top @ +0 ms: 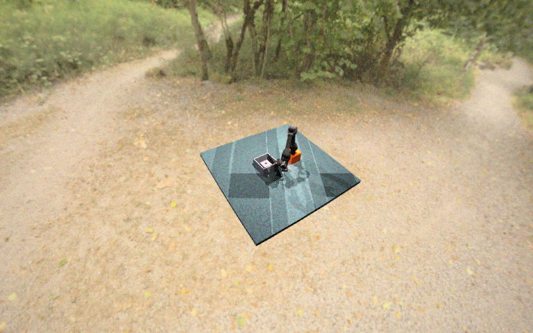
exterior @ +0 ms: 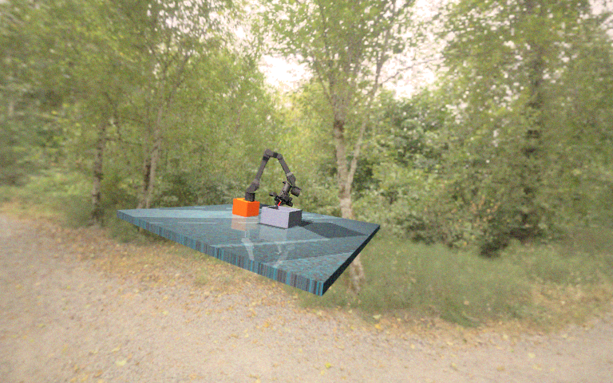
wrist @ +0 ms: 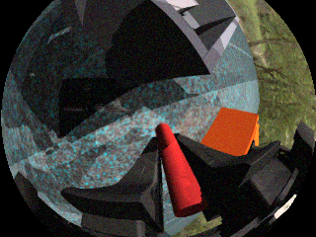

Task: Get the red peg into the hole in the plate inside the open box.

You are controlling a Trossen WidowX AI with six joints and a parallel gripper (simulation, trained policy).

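Now: the plate 110 mm ahead of my gripper tip, 150 mm to the right of it and 10 mm below it. The rest, counted from my gripper tip: red peg: 10 mm ahead, 10 mm to the left, 20 mm above; box: 110 mm ahead, 150 mm to the right, 30 mm below.
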